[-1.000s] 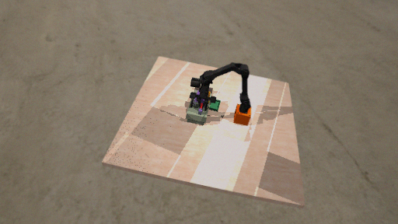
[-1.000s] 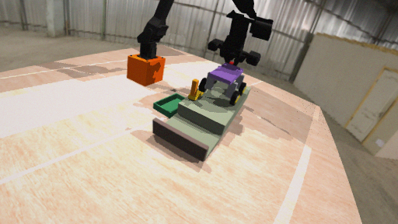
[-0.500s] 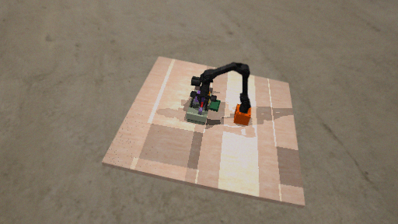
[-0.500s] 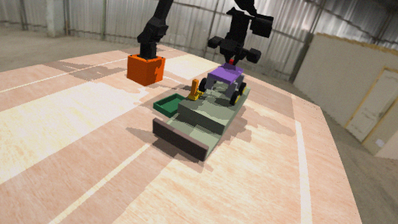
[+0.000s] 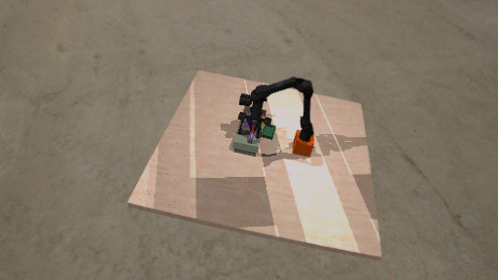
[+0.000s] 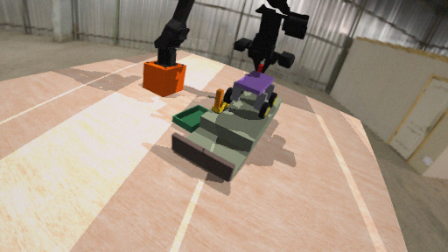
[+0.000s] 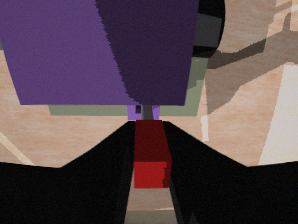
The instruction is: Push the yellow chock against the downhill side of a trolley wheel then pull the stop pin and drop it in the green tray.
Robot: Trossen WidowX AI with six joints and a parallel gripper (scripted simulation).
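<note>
Right now the yellow chock is 18 cm to the right of my gripper tip, 6 cm below it and 2 cm behind it. From my gripper tip the other things lie so: stop pin (right at my gripper tip); dark raised lip (34 cm to the right, 12 cm below, 5 cm ahead); trolley (9 cm to the right, 4 cm below, 3 cm ahead).
</note>
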